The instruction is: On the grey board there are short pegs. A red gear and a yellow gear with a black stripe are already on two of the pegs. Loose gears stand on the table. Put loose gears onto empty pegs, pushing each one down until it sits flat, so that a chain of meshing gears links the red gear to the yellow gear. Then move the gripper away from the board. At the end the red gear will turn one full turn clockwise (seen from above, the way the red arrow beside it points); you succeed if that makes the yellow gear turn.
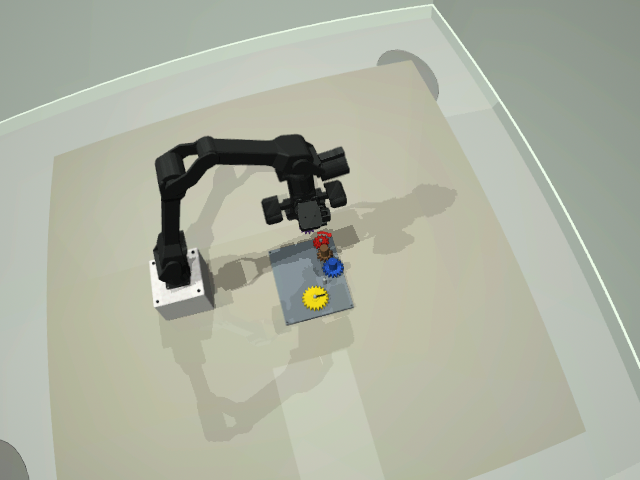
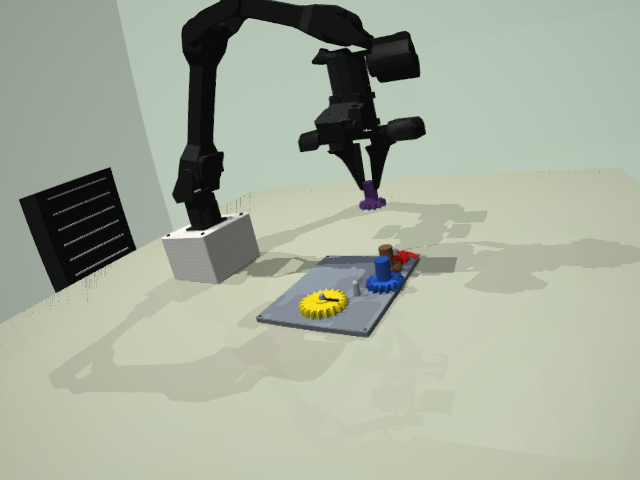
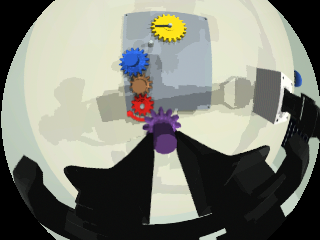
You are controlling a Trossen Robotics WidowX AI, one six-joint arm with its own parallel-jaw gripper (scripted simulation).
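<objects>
The gripper [image 2: 369, 189] is carrying a purple gear [image 3: 163, 126].
</objects>
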